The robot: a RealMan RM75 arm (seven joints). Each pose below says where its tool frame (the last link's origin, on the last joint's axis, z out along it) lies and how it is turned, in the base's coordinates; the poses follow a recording.
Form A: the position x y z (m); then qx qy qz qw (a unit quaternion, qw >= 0).
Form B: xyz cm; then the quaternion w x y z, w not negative. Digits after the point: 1 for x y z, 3 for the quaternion.
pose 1, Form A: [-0.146 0.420 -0.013 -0.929 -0.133 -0.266 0.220]
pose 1, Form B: [-14.6 42.0 -1.3 0.220 -0.929 -0.133 -0.266]
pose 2, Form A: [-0.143 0.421 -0.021 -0.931 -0.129 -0.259 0.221]
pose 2, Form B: [-14.3 42.1 -2.1 0.221 -0.931 -0.129 -0.259]
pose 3, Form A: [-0.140 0.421 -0.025 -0.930 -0.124 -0.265 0.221]
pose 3, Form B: [-14.0 42.1 -2.5 0.221 -0.930 -0.124 -0.265]
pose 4, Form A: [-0.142 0.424 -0.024 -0.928 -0.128 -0.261 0.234]
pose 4, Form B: [-14.2 42.4 -2.4 0.234 -0.928 -0.128 -0.261]
